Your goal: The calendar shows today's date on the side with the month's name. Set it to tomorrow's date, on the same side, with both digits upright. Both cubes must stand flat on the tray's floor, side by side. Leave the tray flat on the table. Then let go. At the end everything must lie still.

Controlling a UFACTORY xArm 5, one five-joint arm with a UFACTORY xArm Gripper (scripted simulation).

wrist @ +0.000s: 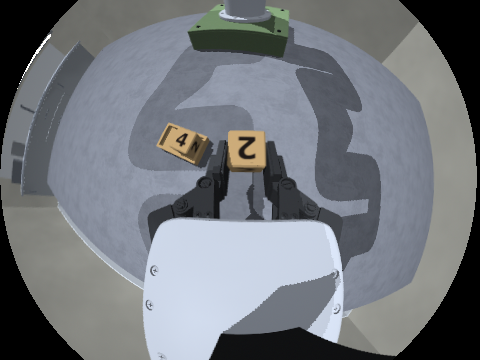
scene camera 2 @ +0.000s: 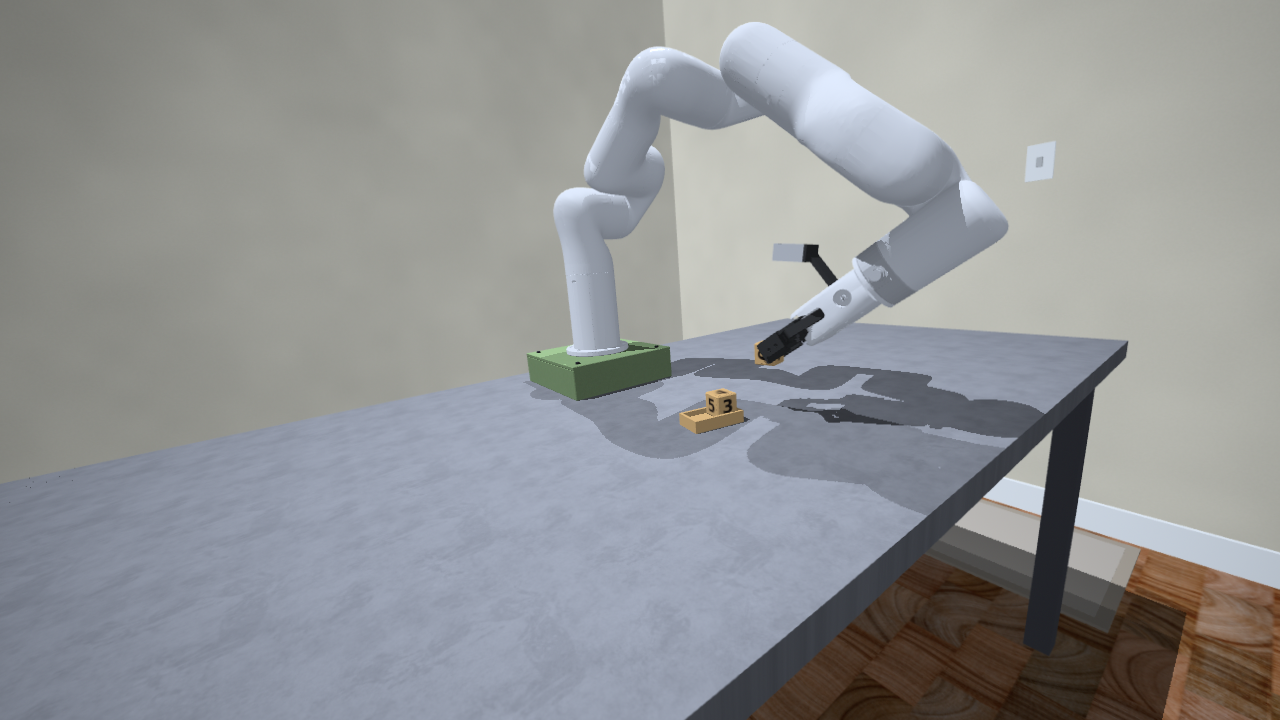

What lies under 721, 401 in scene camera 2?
A wooden cube.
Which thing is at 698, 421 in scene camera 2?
A wooden tray.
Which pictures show my gripper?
The wrist view and scene camera 2: all of them.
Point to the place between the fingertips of my gripper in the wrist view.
At 246, 152
